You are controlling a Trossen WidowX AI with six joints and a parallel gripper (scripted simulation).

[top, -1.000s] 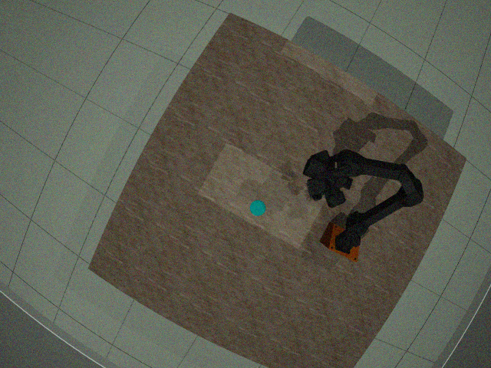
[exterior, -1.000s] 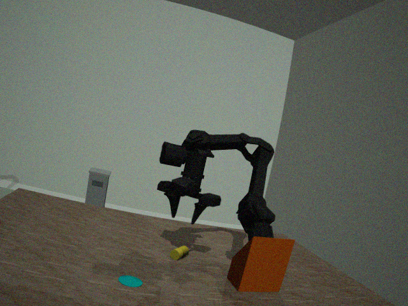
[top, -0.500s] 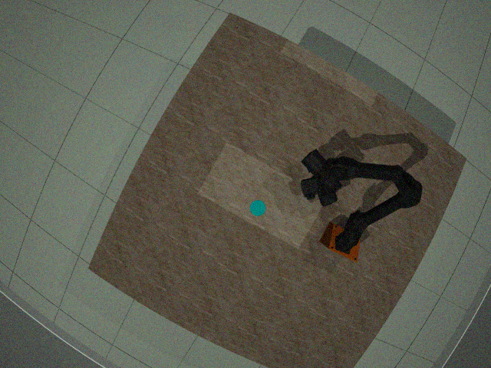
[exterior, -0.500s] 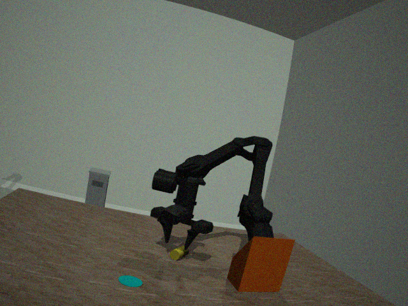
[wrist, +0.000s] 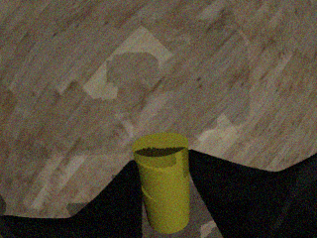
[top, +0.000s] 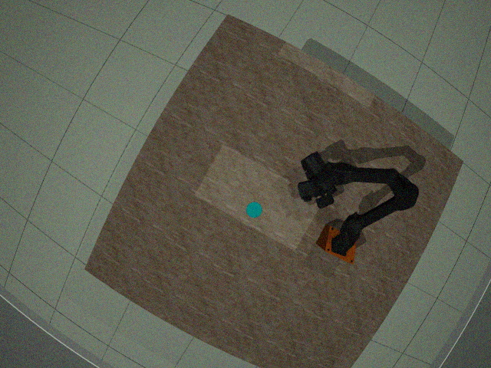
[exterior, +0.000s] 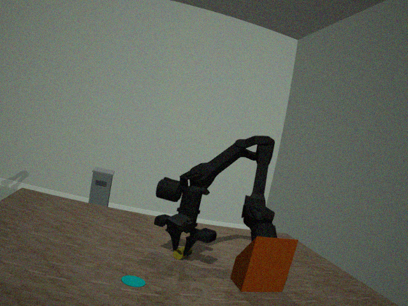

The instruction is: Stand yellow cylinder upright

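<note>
The cyan circle is 170 mm ahead of my gripper tip, 180 mm to the left of it and 20 mm below it. The rest, counted from my gripper tip: yellow cylinder 10 mm behind, 10 mm to the right.
</note>
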